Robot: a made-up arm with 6 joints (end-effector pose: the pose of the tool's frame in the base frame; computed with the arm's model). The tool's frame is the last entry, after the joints. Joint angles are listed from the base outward.
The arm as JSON. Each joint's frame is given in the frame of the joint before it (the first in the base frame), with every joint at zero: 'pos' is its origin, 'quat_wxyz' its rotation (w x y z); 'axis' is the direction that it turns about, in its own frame. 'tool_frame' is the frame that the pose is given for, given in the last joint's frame.
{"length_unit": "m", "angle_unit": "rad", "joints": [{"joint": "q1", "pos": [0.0, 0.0, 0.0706], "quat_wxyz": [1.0, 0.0, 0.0, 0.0], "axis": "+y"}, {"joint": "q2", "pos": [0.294, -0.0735, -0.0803], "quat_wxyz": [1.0, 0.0, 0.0, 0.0], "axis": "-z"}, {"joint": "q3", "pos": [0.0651, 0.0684, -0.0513], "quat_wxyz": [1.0, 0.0, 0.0, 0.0], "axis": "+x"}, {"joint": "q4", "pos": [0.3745, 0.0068, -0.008], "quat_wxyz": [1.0, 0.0, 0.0, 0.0], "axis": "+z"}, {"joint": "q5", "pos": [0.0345, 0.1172, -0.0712], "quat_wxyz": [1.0, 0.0, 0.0, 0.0], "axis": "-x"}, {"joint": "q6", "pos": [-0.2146, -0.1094, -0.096], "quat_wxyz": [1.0, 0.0, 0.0, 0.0], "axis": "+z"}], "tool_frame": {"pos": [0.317, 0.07, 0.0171], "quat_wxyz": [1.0, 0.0, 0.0, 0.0]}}
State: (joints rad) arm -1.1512 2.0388 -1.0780 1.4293 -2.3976 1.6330
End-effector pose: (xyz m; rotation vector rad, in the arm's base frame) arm -0.0691 -0.4350 0.2835 1.5775 -2.3826 0.2404
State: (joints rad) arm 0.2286 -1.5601 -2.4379 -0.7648 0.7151 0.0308
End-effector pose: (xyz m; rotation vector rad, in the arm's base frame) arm 0.2587 0.4934 0.0055 -1.3243 -2.2196 -0.3209
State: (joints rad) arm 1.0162 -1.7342 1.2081 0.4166 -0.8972 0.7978
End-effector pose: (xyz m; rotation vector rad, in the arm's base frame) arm 0.1413 0.2134 0.0584 -2.5777 -0.7929 -0.2255
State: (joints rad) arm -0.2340 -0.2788 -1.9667 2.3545 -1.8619 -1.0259
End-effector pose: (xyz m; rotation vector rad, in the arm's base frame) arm 0.4947 -0.2326 0.3655 -1.2876 1.6970 -1.2872
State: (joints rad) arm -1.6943 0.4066 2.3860 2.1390 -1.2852 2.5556
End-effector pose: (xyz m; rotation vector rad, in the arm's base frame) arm 0.2852 0.1747 1.0970 0.9658 -0.4302 0.3132
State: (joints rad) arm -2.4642 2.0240 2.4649 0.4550 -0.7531 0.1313
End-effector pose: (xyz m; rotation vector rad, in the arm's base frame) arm -0.1247 -0.4949 0.0300 0.0142 0.8510 -0.6986
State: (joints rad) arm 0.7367 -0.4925 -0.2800 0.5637 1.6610 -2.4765
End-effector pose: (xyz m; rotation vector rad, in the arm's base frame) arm 0.3846 -0.0261 -0.0320 -0.0449 -1.2739 -0.7767
